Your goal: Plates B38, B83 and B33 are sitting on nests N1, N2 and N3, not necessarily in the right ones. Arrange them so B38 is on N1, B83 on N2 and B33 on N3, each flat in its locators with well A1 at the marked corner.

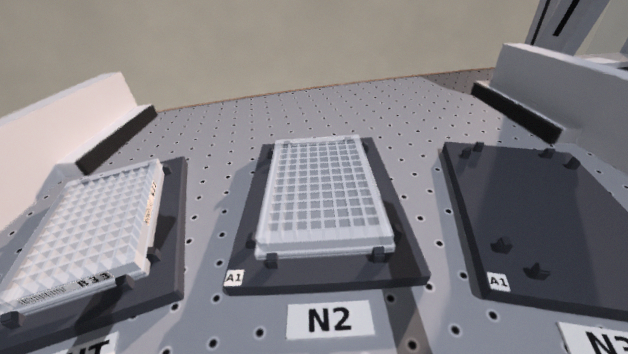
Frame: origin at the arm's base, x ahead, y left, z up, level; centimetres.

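Seen in the pictures: gripper, fingertip midpoint: (311,77).
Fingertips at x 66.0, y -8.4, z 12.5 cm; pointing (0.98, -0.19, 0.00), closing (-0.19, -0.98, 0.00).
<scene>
Offsets run from my fingertips to a thing's top centre. Level surfaces: height alone.
A clear plate @[dx +4.4, dy -1.0, dz -8.6 cm] (322,195) lies on nest N2 @[dx +4.5, dy -1.0, dz -9.1 cm] (325,277), between its locators, and looks flat. No code shows on it, and I cannot tell its A1 well; the nest's A1 mark is at the near left corner. White plate B33 @[dx +5.0, dy +16.5, dz -8.6 cm] (90,230) sits on the left nest @[dx +5.1, dy +16.5, dz -9.1 cm] (172,270), whose label is cut off and ends in "UT"; its code faces the near side. Nest N3 @[dx -1.9, dy -16.9, dz -9.1 cm] (545,210) at the right holds no plate in the part that shows. Nest N1 does not show. My gripper (311,77) is open and empty, its fingers wide apart above and beyond the N2 plate.
A perforated deck @[dz -11.2 cm] (310,112) runs under the nests to a far edge. Small dark locator posts stand up from the nests. A grey upright structure (567,25) stands at the back right. The B33 plate's nest is to the left of N2, and N3 is to its right.
</scene>
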